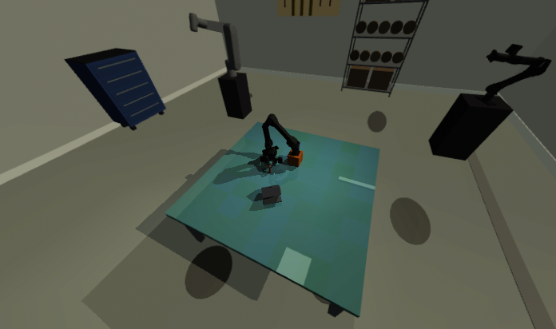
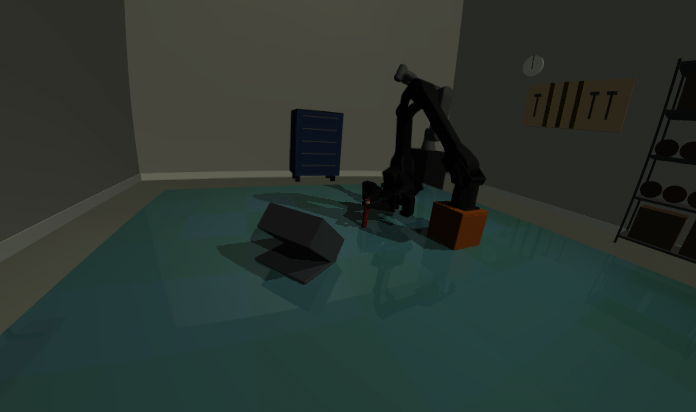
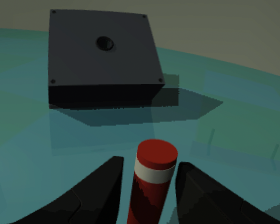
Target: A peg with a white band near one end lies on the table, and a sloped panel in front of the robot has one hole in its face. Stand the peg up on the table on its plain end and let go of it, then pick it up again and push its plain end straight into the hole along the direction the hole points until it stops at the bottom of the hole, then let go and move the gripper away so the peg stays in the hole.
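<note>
Right now my gripper tip is 1 cm above the red peg. The rest, counted from my gripper tip: dark sloped panel (21 cm ahead, 10 cm to the left, 1 cm below).
</note>
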